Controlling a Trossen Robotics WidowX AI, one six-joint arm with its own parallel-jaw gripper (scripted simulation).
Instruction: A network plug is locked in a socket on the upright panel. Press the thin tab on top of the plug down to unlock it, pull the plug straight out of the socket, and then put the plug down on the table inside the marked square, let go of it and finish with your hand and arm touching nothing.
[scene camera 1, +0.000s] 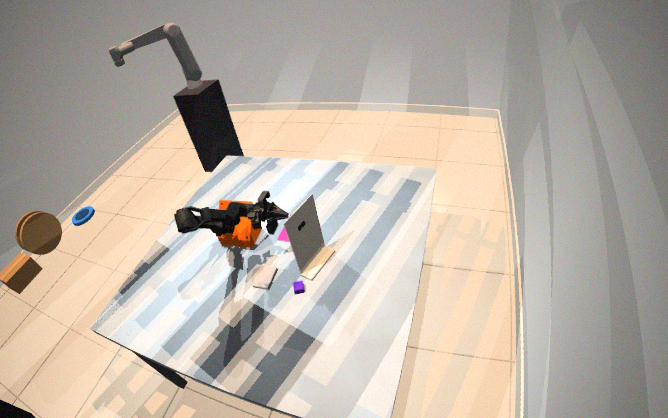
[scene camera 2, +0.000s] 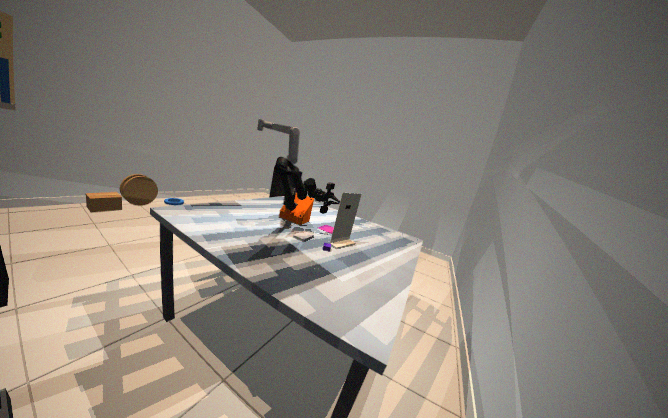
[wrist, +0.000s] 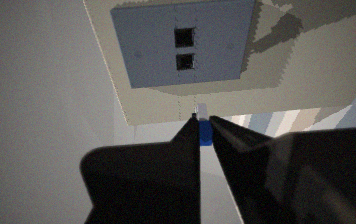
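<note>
An upright grey panel is there for me to see, and so is my gripper. The wrist view shows my gripper too.
</note>
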